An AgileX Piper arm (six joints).
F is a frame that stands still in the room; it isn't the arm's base.
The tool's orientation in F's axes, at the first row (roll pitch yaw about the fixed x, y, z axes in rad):
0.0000, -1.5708, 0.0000
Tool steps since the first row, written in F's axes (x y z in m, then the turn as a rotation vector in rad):
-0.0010, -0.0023, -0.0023, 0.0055, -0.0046, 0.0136
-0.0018, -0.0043, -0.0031, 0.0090, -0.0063, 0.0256
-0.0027, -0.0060, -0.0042, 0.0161, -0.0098, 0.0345
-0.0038, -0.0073, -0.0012, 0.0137, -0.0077, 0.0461
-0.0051, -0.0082, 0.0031, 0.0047, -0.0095, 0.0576
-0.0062, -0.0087, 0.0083, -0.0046, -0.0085, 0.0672
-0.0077, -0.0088, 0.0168, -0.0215, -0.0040, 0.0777
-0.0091, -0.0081, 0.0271, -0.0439, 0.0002, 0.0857
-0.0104, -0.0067, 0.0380, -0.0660, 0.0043, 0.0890
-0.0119, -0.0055, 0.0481, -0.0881, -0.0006, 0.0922
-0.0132, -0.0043, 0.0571, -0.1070, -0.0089, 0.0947
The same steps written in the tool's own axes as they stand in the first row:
-0.0023, -0.0023, 0.0010, 0.0136, -0.0046, -0.0055
-0.0031, -0.0043, 0.0018, 0.0256, -0.0063, -0.0090
-0.0042, -0.0060, 0.0027, 0.0345, -0.0098, -0.0161
-0.0012, -0.0073, 0.0038, 0.0461, -0.0077, -0.0137
0.0031, -0.0082, 0.0051, 0.0576, -0.0095, -0.0047
0.0083, -0.0087, 0.0062, 0.0672, -0.0085, 0.0046
0.0168, -0.0088, 0.0077, 0.0777, -0.0040, 0.0215
0.0271, -0.0081, 0.0091, 0.0857, 0.0002, 0.0439
0.0380, -0.0067, 0.0104, 0.0890, 0.0043, 0.0660
0.0481, -0.0055, 0.0119, 0.0922, -0.0006, 0.0881
0.0571, -0.0043, 0.0132, 0.0947, -0.0089, 0.1070

